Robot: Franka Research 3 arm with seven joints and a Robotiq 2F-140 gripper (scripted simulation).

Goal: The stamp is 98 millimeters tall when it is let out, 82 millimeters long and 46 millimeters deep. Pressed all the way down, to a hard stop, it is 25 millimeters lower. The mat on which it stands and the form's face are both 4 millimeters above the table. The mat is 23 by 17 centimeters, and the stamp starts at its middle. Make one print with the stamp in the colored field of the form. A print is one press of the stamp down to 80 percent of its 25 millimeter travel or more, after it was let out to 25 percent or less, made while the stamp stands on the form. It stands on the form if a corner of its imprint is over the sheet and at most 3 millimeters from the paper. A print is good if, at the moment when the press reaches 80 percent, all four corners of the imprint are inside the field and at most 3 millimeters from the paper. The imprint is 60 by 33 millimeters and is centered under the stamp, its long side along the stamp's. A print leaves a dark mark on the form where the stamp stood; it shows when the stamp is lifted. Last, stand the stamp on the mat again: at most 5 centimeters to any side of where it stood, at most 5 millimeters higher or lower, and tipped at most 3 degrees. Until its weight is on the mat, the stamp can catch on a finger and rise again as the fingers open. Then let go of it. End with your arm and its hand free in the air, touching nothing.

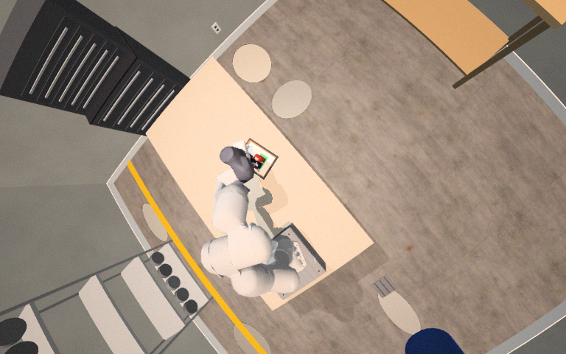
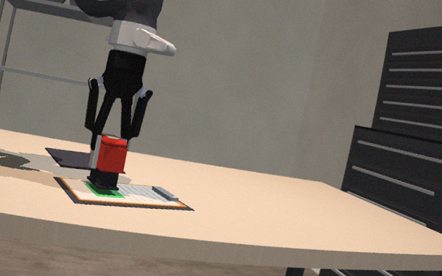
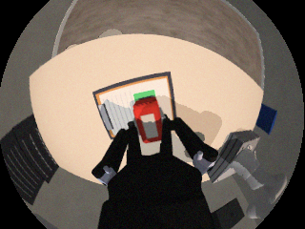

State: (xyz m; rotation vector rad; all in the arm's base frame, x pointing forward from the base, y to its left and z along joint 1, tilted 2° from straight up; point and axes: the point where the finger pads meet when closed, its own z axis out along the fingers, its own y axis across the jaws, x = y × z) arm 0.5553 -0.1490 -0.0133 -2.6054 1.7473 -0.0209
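The mat lies 310 mm to the left of my hand, 80 mm below it and 70 mm behind it. From my hand the other things lie so: red stamp 20 mm below.
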